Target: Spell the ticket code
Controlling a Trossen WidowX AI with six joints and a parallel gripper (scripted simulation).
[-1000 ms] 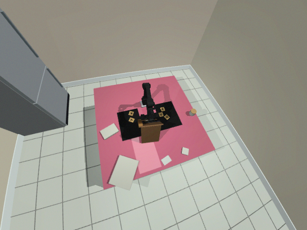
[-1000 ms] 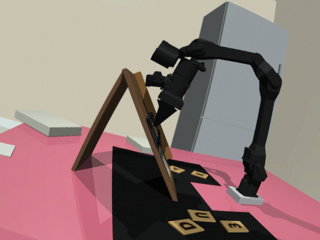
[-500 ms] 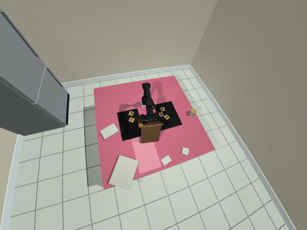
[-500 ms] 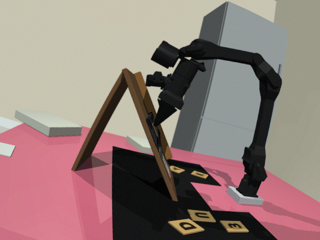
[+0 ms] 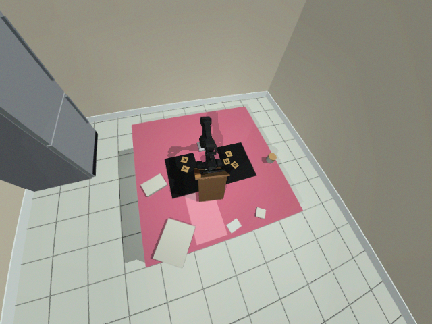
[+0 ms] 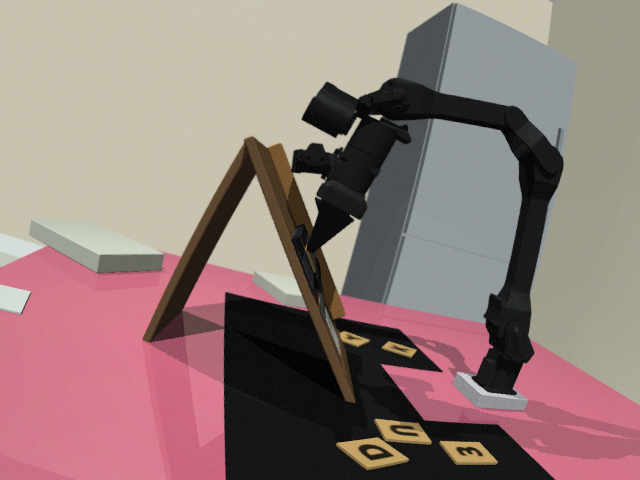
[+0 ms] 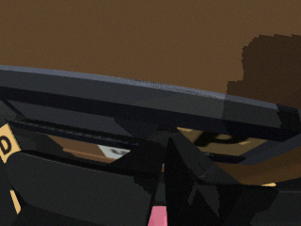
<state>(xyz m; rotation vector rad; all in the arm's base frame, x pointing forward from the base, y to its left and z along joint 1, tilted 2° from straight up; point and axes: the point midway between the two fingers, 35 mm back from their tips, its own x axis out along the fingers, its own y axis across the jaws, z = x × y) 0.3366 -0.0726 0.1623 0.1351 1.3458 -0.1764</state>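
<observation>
The white ticket lies 5 cm behind my gripper tip, 3 cm to the left of it and 9 cm below it. The rest, counted from my gripper tip: black mat (14 cm behind, 6 cm to the left, 16 cm below).
</observation>
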